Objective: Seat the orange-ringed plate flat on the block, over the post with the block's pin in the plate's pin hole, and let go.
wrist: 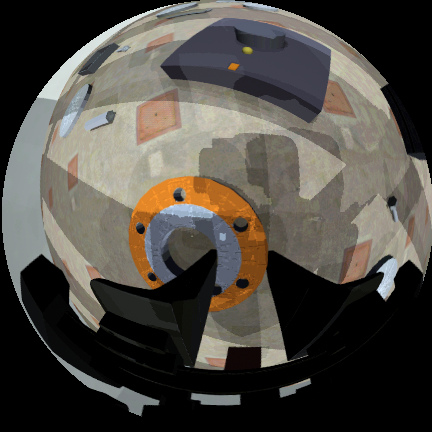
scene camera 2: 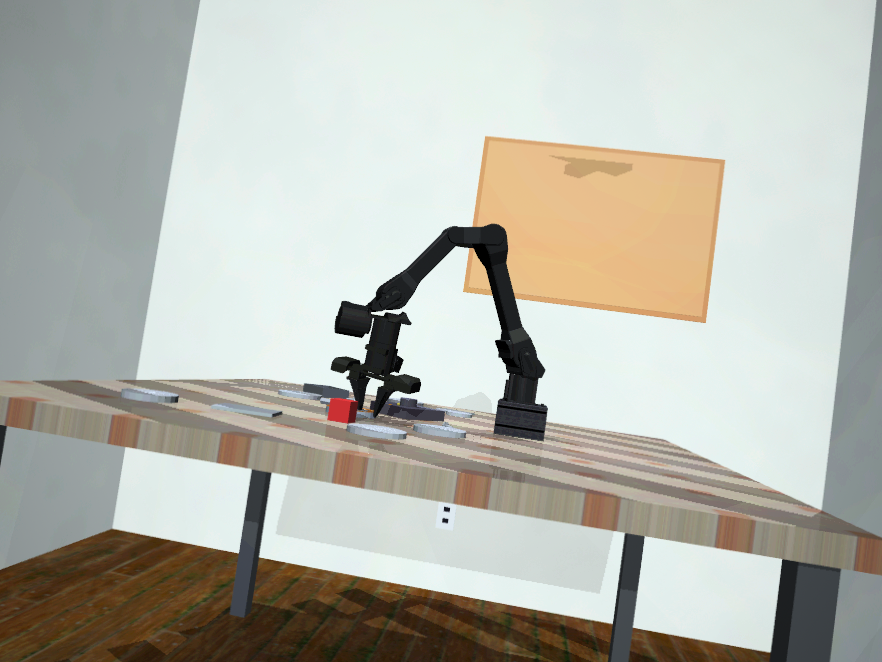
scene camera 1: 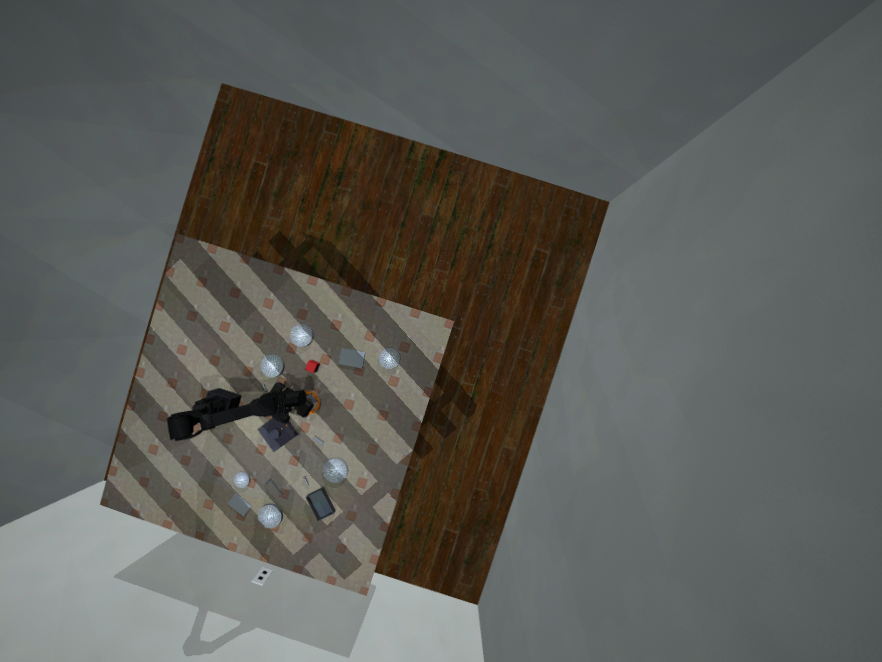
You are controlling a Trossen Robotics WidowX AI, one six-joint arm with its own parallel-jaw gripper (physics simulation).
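Frame: origin at the arm's base, x right, y ahead, z up, level; metres.
Where they show: gripper, between the fingertips: (wrist: 241, 255) (scene camera 2: 367, 414); arm's base, origin of its link: (scene camera 2: 520, 402) (scene camera 1: 217, 406).
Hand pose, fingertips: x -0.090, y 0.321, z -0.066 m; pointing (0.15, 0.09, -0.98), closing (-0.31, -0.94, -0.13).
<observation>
Things, the pixels of their top centre, and the offset from my fingertips. "spot": a spot on its surface instead.
- orange-ringed plate, centre of its top: (wrist: 187, 256) (scene camera 2: 351, 408) (scene camera 1: 308, 402) dz +0.006, dx +0.009, dy +0.035 m
- small dark hole, a spot on its surface: (wrist: 216, 290) spot: dz +0.000, dx -0.026, dy +0.026 m
- dark block, centre of its top: (wrist: 259, 27) (scene camera 2: 409, 398) (scene camera 1: 274, 434) dz +0.035, dx +0.167, dy -0.071 m
- round post, a spot on its surface: (wrist: 260, 38) spot: dz +0.030, dx +0.149, dy -0.063 m
- yellow pin, a spot on its surface: (wrist: 247, 50) spot: dz +0.021, dx +0.141, dy -0.049 m
- orange mark, a spot on its surface: (wrist: 233, 66) spot: dz +0.019, dx +0.124, dy -0.033 m
- red cube, centre of its top: (wrist: 241, 375) (scene camera 2: 344, 399) (scene camera 1: 310, 366) dz +0.034, dx -0.153, dy +0.026 m
- bolt, centre of its top: (wrist: 93, 119) (scene camera 1: 317, 441) dz +0.007, dx +0.169, dy +0.111 m
- dark tray, centre of its top: (scene camera 2: 326, 386) (scene camera 1: 319, 505) dz +0.019, dx +0.442, dy +0.180 m
- grey flat plate, centre of its top: (scene camera 2: 247, 408) (scene camera 1: 351, 358) dz +0.000, dx -0.222, dy +0.183 m
The orange-ringed plate (scene camera 1: 317, 403) (wrist: 155, 200) lies flat at the table, its grey inner ring around a large bore. My gripper (scene camera 1: 311, 404) (scene camera 2: 368, 413) (wrist: 241, 255) points down, shut on the plate's right side: the left finger is inside the bore, the right finger against the outer rim. A small dark hole (wrist: 216, 290) in the grey ring shows beside the left finger. The dark block (scene camera 1: 284, 440) (scene camera 2: 426, 414) (wrist: 295, 75) lies apart from the plate, with a round post (wrist: 260, 38), a yellow pin (wrist: 247, 50) and an orange mark (wrist: 233, 66). In scene camera 2 the plate is mostly hidden.
A red cube (scene camera 1: 312, 366) (scene camera 2: 342, 410) stands near the plate. Silver discs (scene camera 1: 271, 366) (scene camera 1: 334, 470) (scene camera 2: 376, 431) lie around. A bolt (scene camera 1: 318, 440) (wrist: 100, 120) lies near the block. A dark tray (scene camera 1: 320, 503) (wrist: 99, 59) and a grey flat plate (scene camera 1: 351, 357) (scene camera 2: 245, 410) lie farther off.
</observation>
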